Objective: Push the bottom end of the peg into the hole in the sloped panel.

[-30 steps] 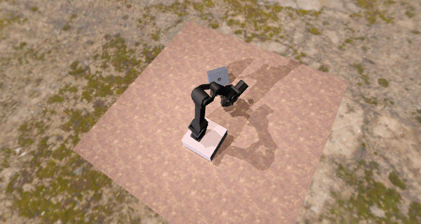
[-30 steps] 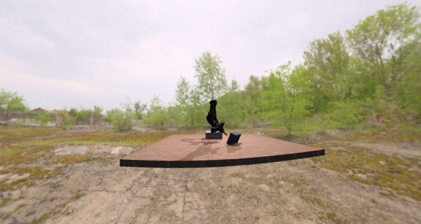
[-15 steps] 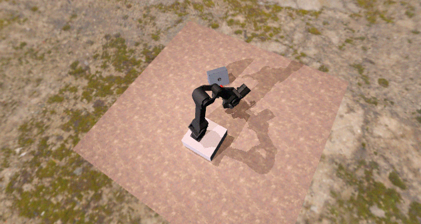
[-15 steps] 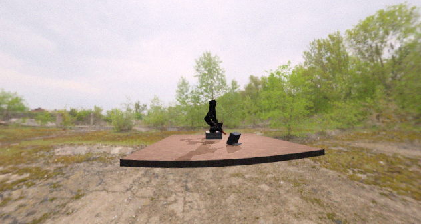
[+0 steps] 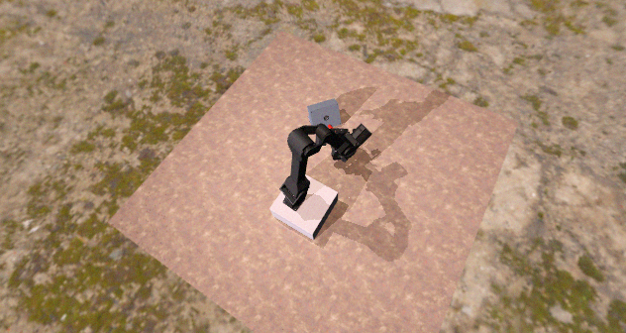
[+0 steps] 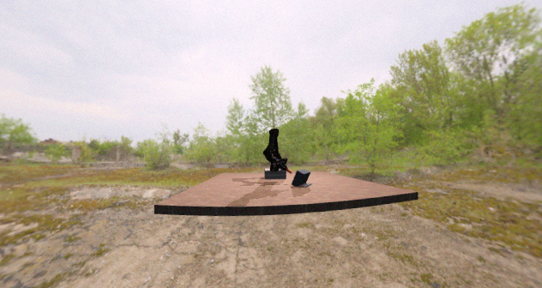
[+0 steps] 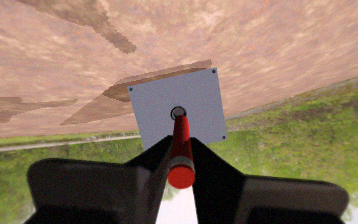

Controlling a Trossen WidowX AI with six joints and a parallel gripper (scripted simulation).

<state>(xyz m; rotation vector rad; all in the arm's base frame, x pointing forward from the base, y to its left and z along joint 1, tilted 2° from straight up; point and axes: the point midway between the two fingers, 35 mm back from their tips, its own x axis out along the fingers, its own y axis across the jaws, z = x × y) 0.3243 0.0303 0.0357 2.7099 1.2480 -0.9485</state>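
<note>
The grey sloped panel lies 90 mm to the left of my gripper tip, 70 mm ahead of it and 50 mm below it. Also, from my gripper tip: red round peg (10 mm to the right, 10 mm behind, 10 mm above).
</note>
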